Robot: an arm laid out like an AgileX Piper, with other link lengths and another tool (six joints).
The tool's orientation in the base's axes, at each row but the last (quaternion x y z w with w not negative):
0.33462 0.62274 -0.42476 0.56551
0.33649 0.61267 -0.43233 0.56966
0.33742 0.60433 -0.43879 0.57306
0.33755 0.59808 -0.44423 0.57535
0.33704 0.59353 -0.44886 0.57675
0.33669 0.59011 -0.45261 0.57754
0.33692 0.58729 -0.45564 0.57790
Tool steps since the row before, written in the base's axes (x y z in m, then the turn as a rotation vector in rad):
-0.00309 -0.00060 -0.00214 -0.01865 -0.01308 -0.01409
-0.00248 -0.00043 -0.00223 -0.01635 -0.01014 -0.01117
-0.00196 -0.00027 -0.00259 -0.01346 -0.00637 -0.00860
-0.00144 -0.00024 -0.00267 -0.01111 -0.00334 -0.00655
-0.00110 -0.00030 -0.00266 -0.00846 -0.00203 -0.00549
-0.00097 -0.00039 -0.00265 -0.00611 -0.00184 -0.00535
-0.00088 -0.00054 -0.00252 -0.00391 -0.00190 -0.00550
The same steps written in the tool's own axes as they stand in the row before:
0.00258 -0.00270 -0.00075 0.01731 -0.02004 0.00403
0.00255 -0.00209 -0.00067 0.01390 -0.01721 0.00235
0.00281 -0.00152 -0.00064 0.01066 -0.01349 0.00014
0.00282 -0.00103 -0.00049 0.00805 -0.01049 -0.00161
0.00278 -0.00074 -0.00033 0.00657 -0.00773 -0.00174
0.00277 -0.00065 -0.00021 0.00616 -0.00551 -0.00102
0.00265 -0.00064 -0.00004 0.00608 -0.00348 -0.00015

